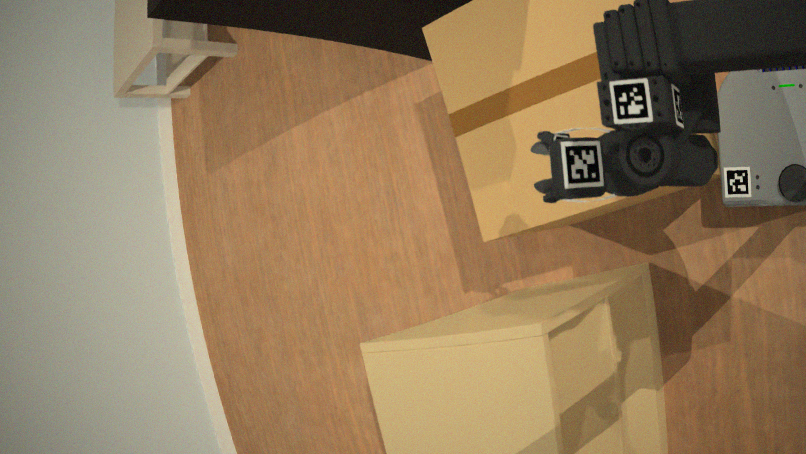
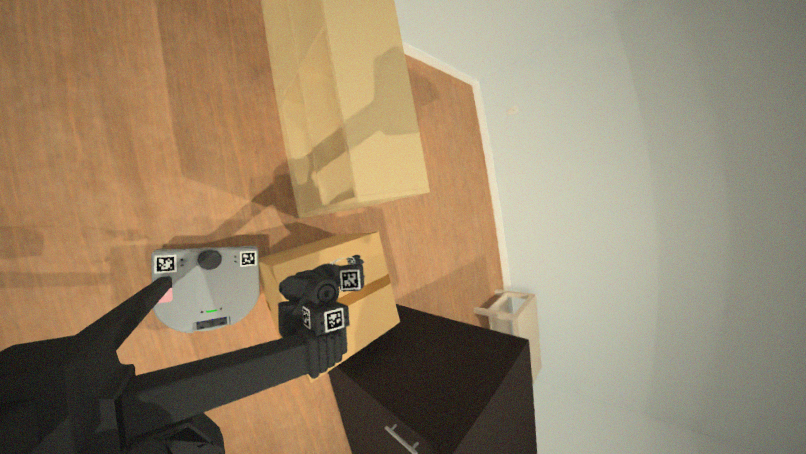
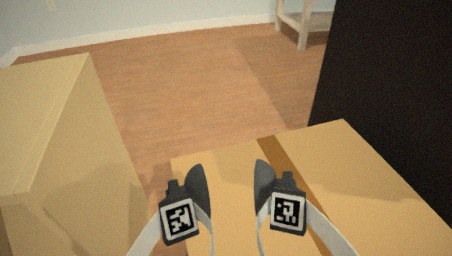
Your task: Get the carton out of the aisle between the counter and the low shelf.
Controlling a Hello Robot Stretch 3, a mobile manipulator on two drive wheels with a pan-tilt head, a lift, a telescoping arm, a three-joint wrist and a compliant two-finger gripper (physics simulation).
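Pixels of known places: gripper, between the fingertips: [image 1: 540, 167]; robot's base, origin of its link: [image 1: 792, 181] [image 2: 209, 258].
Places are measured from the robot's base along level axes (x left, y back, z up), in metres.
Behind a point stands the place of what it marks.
Observation:
The carton [image 1: 490, 73] @(x -0.572, y 0.222, z 0.406 m) [image 2: 372, 321] @(x -0.564, y 0.304, z 0.406 m) [image 3: 325, 145], light brown with a darker tape stripe, stands on the floor between the dark counter [image 1: 310, 16] @(x -0.915, y 0.408, z 0.549 m) [image 2: 434, 360] @(x -0.701, y 0.449, z 0.639 m) [image 3: 385, 75] and the low pale-yellow shelf [image 1: 456, 389] @(x -0.540, y -0.305, z 0.610 m) [image 2: 383, 112] @(x -0.506, y -0.533, z 0.610 m) [image 3: 35, 110]. It is turned at an angle, with one corner close to the counter; I cannot tell whether they touch. My gripper [image 1: 538, 167] @(x -0.358, y 0.028, z 0.658 m) [image 2: 362, 271] @(x -0.358, y 0.028, z 0.658 m) [image 3: 230, 181] @(x -0.358, y 0.028, z 0.658 m) is open and empty, over the carton's top on the shelf side of the stripe. The exact height is unclear. The arm hides part of the carton.
My base [image 1: 747, 135] @(x -0.100, y 0.094, z 0.160 m) [image 2: 205, 293] @(x 0.017, y 0.121, z 0.160 m) is close beside the carton's near side. Wood floor lies past its far side, up to the pale wall [image 1: 78, 225] @(x -2.735, y -0.017, z 0.637 m) [image 2: 575, 169] @(x -2.612, y -0.644, z 0.896 m) [image 3: 150, 12]. A small whitish legged table [image 1: 132, 56] @(x -2.354, y 0.741, z 0.450 m) [image 2: 529, 324] @(x -2.403, y 0.867, z 0.451 m) [image 3: 304, 25] stands by that wall beyond the counter.

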